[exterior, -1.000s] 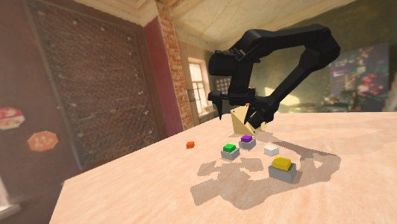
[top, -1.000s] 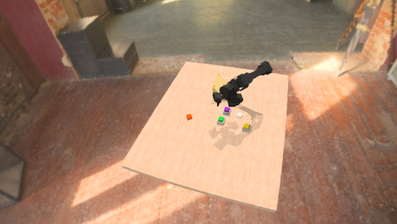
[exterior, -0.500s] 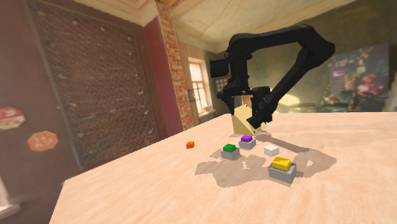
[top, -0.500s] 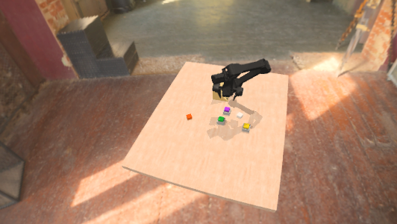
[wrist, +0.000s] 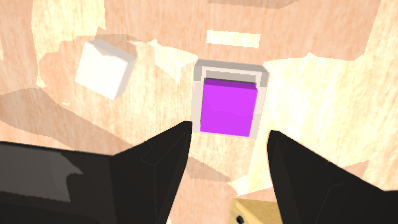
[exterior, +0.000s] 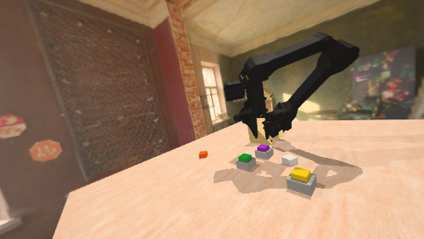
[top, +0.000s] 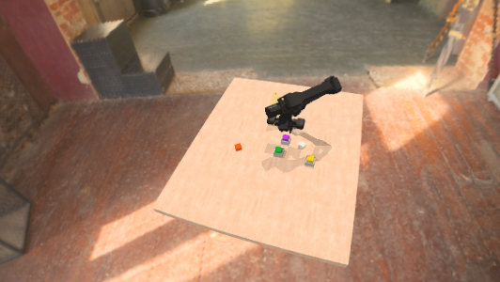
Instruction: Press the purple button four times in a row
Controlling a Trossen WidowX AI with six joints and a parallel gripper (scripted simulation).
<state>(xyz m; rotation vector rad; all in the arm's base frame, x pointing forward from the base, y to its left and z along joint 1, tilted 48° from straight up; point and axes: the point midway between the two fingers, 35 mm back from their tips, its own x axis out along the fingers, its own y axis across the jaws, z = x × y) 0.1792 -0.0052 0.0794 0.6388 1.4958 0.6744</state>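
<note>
Right now the purple button is 40 mm below my gripper tip. Also, from my gripper tip: white block: 10 mm ahead, 90 mm to the left, 60 mm below; yellow button: 110 mm ahead, 150 mm to the left, 40 mm below; green button: 90 mm ahead, 20 mm to the right, 40 mm below.
</note>
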